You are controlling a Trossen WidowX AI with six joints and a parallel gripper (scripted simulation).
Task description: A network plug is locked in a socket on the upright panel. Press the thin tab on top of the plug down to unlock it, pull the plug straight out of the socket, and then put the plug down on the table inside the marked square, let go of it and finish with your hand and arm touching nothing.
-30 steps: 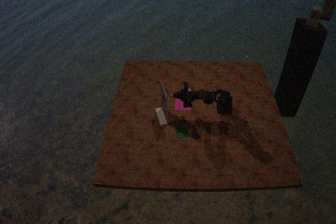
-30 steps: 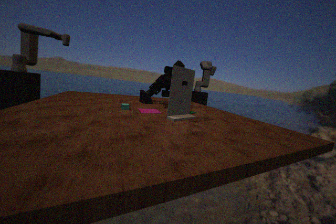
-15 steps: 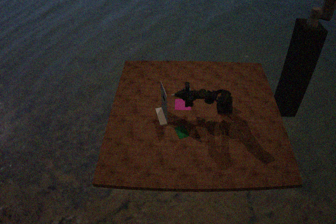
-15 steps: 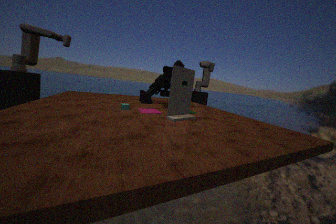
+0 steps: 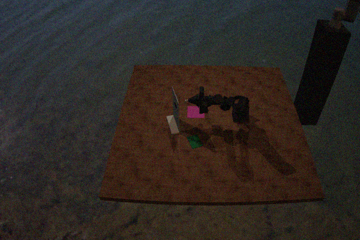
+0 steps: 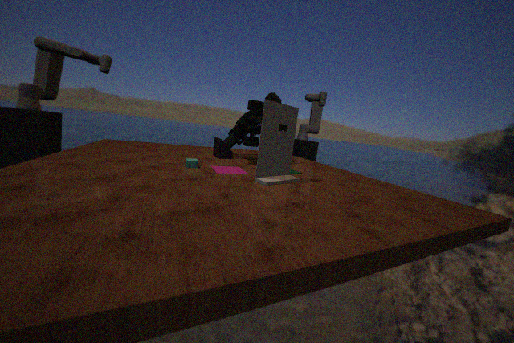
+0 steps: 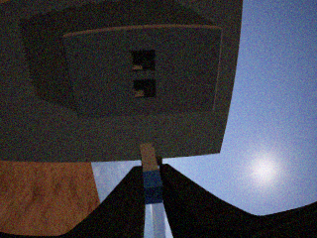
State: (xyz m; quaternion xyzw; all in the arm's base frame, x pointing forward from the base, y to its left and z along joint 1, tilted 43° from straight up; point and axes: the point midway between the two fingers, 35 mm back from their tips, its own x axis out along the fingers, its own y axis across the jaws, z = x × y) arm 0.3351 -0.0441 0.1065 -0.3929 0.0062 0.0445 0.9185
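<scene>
Now: the magenta square 5 cm behind my gripper tip, 9 cm to the right of it and 19 cm below it. From my gripper tip the other things lie so: grey upright panel: 8 cm ahead, 4 cm to the left, 7 cm below; network plug: right at my gripper tip; green flat patch: 5 cm behind, 18 cm to the left, 19 cm below.
</scene>
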